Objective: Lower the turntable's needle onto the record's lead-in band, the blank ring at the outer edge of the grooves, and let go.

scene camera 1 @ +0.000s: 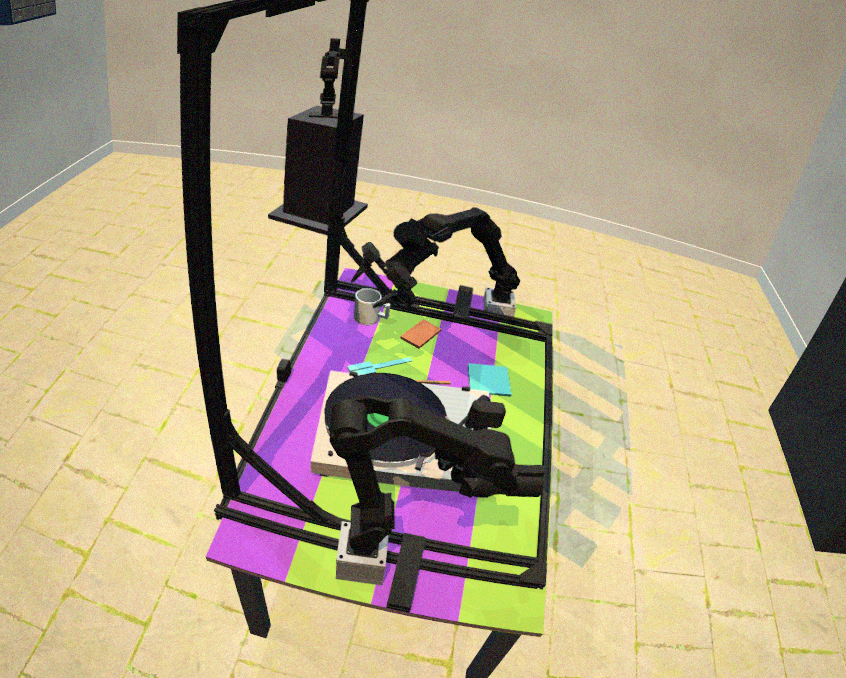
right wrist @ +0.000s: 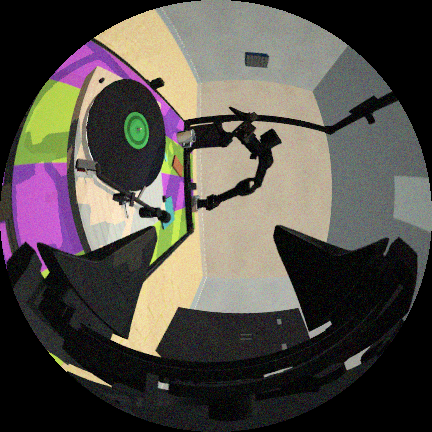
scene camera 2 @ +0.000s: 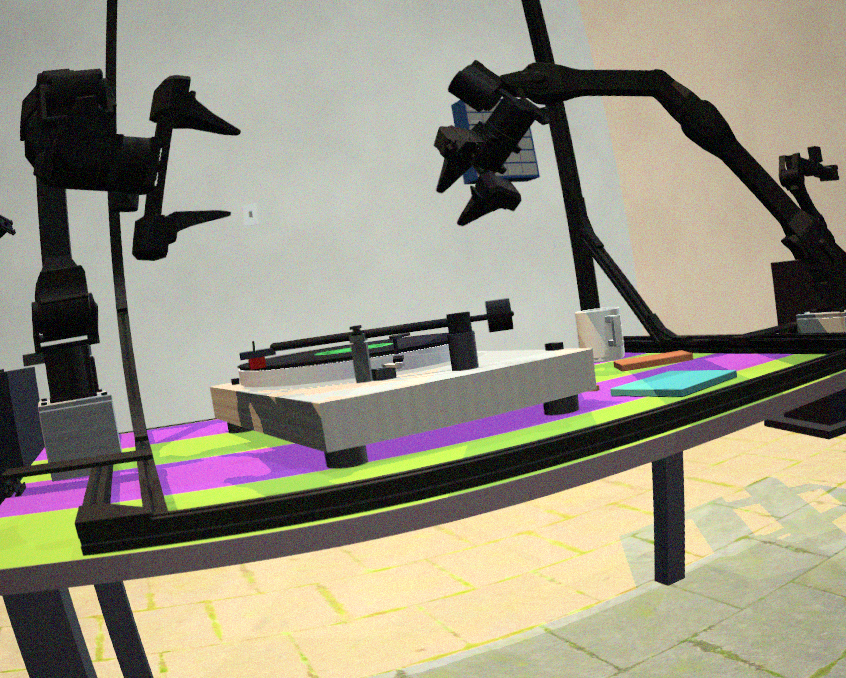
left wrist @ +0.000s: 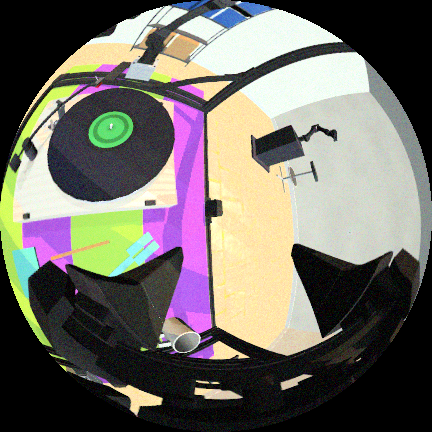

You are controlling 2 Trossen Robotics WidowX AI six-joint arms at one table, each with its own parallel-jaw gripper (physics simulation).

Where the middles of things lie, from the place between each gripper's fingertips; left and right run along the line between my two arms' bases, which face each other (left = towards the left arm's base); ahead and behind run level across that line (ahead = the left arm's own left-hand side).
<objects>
Now: the tonearm [scene camera 2: 499, 315] 40 mm behind my right hand, 130 mm to the left of it and 190 mm below it. The rest, counted from my right hand: black record [right wrist: 130, 158] 220 mm behind, 120 mm to the left, 210 mm below; then turntable [scene camera 2: 338, 407] 170 mm behind, 140 mm to the left, 230 mm below; then white mug [scene camera 1: 364, 313] 460 mm behind, 560 mm to the left, 250 mm below.
My left gripper is now 180 mm to the left of the black record, 180 mm above it and 170 mm short of it. The rest, counted from my left hand: tonearm 340 mm ahead, 180 mm to the right, 160 mm below; then turntable 220 mm ahead, 210 mm below, 170 mm to the right; then white mug 250 mm to the left, 220 mm below, 70 mm behind.
</objects>
